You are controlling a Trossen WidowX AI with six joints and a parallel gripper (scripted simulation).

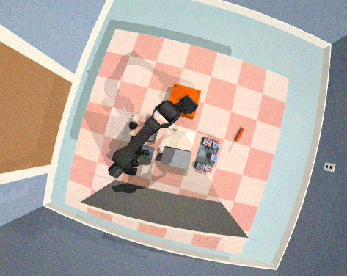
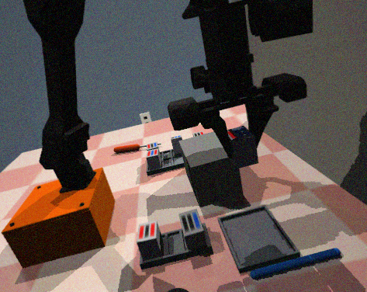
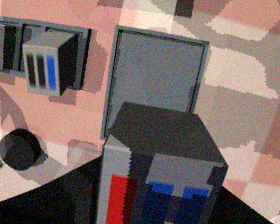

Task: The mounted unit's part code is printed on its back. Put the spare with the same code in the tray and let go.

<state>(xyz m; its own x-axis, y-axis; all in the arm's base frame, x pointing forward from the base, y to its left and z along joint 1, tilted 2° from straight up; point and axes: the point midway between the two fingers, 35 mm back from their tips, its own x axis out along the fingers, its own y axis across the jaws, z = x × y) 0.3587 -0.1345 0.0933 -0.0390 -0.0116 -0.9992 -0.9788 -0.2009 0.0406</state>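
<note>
Right now my gripper tip is 16 cm above the grey tray. From my gripper tip the other things lie so: blue pen 5 cm ahead, 7 cm to the right, 16 cm below; black disc 13 cm behind, 13 cm to the right, 16 cm below; spare 2 cm above.
</note>
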